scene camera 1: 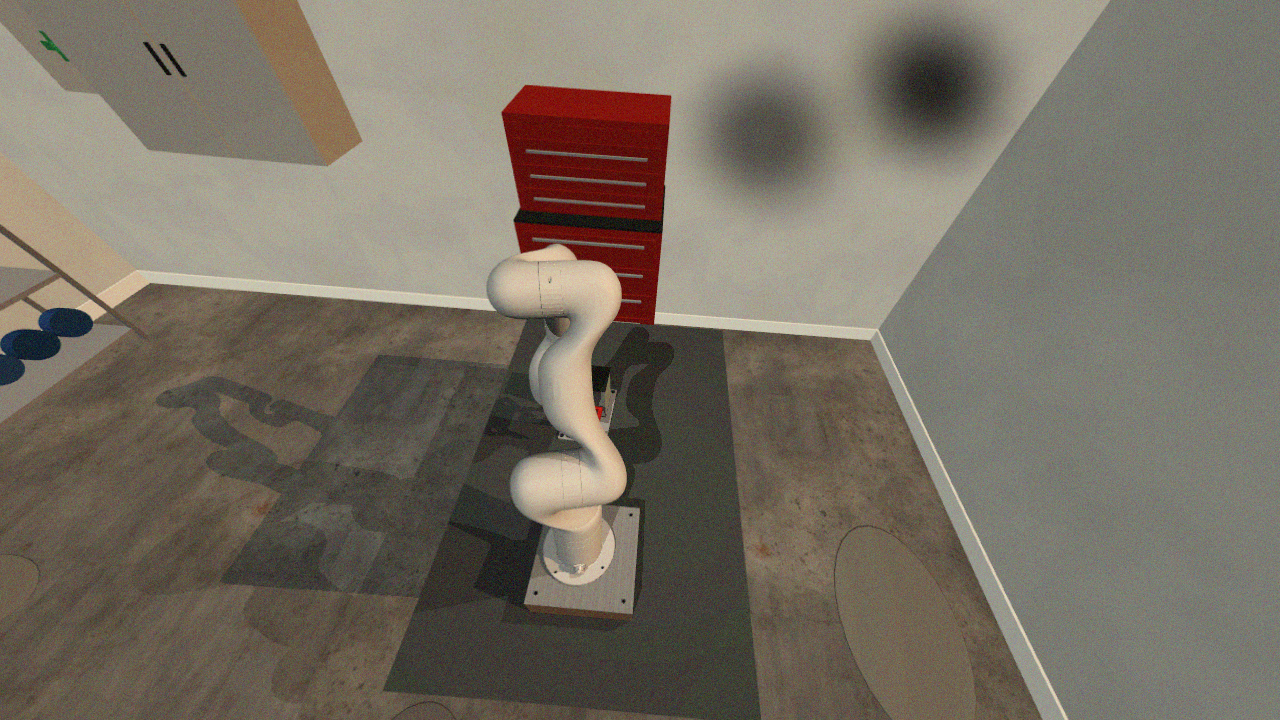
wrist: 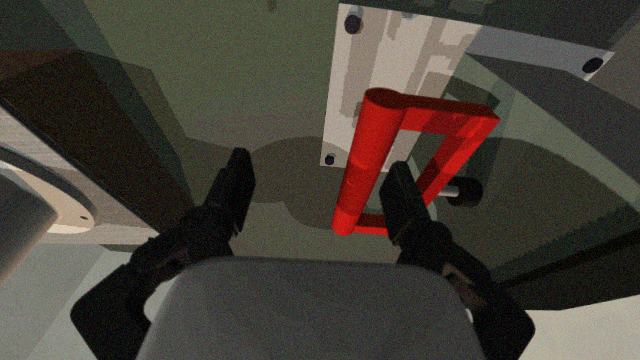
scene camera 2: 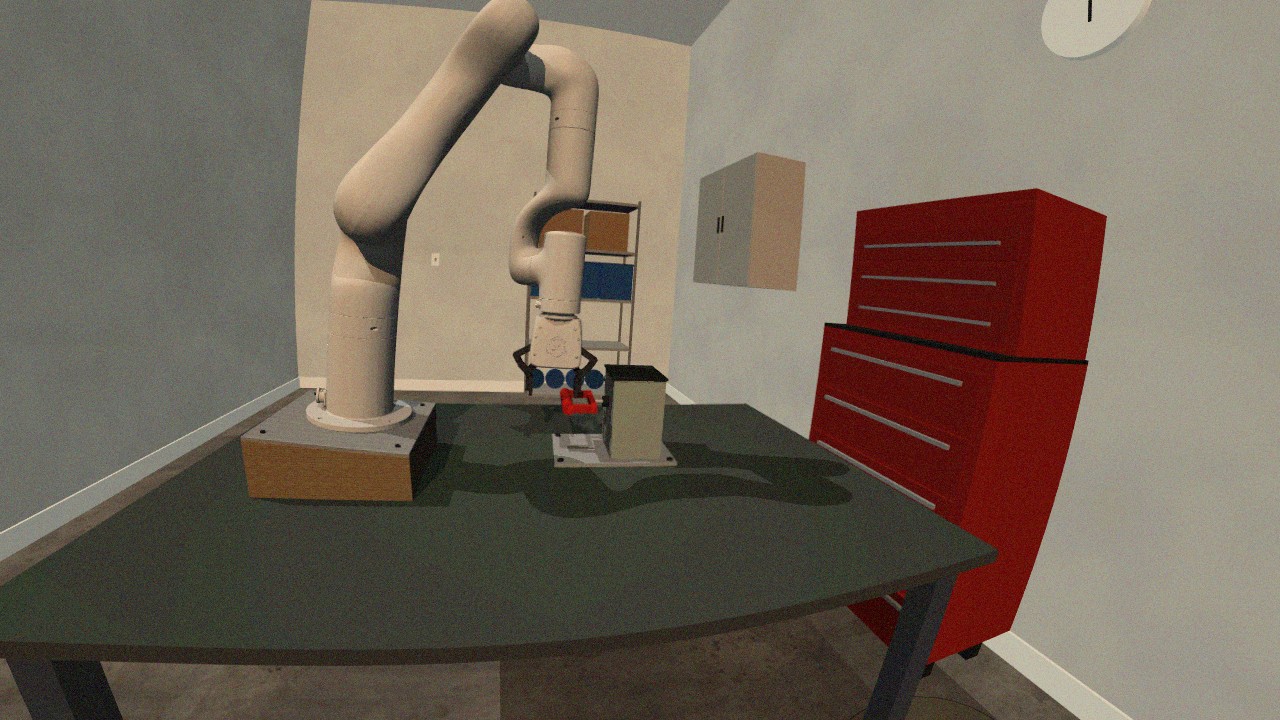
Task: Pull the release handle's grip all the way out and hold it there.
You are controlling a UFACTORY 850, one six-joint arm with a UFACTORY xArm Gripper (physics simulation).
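The release handle's red grip (scene camera 1: pixel 598 411) (scene camera 2: pixel 581 409) (wrist: pixel 367 160) is a rectangular loop with a round front bar. A short metal rod (wrist: pixel 449 191) joins it to a black collar (wrist: pixel 465 192) on the housing side. It stands out from the upright beige housing (scene camera 2: pixel 635 416). My gripper (scene camera 2: pixel 554 392) (wrist: pixel 320 170) is open and holds nothing, its fingers pointing down. In the wrist view the right finger overlaps the loop's opening, and the round bar shows between the fingers, nearer the right one. Whether they touch is unclear. The arm hides the gripper in scene camera 1.
The housing stands on a light base plate (scene camera 2: pixel 565 462) (wrist: pixel 345 65) bolted to the dark table (scene camera 2: pixel 501 573). The arm's pedestal (scene camera 2: pixel 326 467) stands left of it in scene camera 2. A red tool cabinet (scene camera 1: pixel 586 165) (scene camera 2: pixel 948 295) stands beyond the table.
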